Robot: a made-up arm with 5 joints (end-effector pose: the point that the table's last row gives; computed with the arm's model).
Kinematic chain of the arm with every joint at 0, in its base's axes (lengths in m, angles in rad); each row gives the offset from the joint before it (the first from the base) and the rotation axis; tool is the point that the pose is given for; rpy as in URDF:
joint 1: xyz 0.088 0 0.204 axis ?
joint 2: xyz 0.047 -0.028 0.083 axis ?
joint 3: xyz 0.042 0 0.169 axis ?
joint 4: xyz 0.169 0 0.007 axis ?
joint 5: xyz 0.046 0.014 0 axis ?
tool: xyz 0 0 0 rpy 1.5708 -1.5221 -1.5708
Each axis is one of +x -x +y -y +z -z.
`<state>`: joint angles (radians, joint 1 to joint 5).
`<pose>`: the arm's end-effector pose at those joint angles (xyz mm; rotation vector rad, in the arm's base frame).
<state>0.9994 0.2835 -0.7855 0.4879 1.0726</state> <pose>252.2 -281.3 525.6 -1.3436 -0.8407 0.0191</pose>
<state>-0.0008 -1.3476 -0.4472 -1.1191 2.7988</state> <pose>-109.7 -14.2 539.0 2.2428 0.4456 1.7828</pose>
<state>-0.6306 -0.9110 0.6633 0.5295 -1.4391</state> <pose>213.8 74.5 459.2 1.1548 -0.6484 -0.7324</pose>
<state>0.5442 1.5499 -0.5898 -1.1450 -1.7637</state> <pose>392.8 -200.8 122.6 1.2447 -1.6925 -1.6117</pose>
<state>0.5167 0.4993 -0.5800 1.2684 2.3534</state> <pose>385.3 -185.0 393.2 -0.4331 -0.0699 1.7635</pose>
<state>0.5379 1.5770 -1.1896 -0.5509 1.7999</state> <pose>441.7 -227.3 194.1 -1.6563 -0.7521 0.8800</pose>
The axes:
joint 1: -z
joint 2: +y
joint 3: +y
joint 4: +y
joint 5: -x

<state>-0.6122 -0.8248 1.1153 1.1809 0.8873</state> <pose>194.2 57.4 345.1 -0.0123 -0.1080 1.4495</pose>
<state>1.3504 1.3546 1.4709 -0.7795 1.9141</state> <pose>83.4 -43.6 182.1 0.4801 -0.0178 0.5052</pose>
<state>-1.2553 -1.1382 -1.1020 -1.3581 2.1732</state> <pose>26.7 -232.9 503.9 -0.6577 -1.4168 -2.4902</pose>
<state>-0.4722 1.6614 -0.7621 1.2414 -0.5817</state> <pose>359.1 122.8 63.2 -0.2988 0.4860 -0.1539</pose>
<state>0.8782 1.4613 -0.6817 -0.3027 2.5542</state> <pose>323.4 -305.7 128.8 -1.2035 0.1464 1.4470</pose>
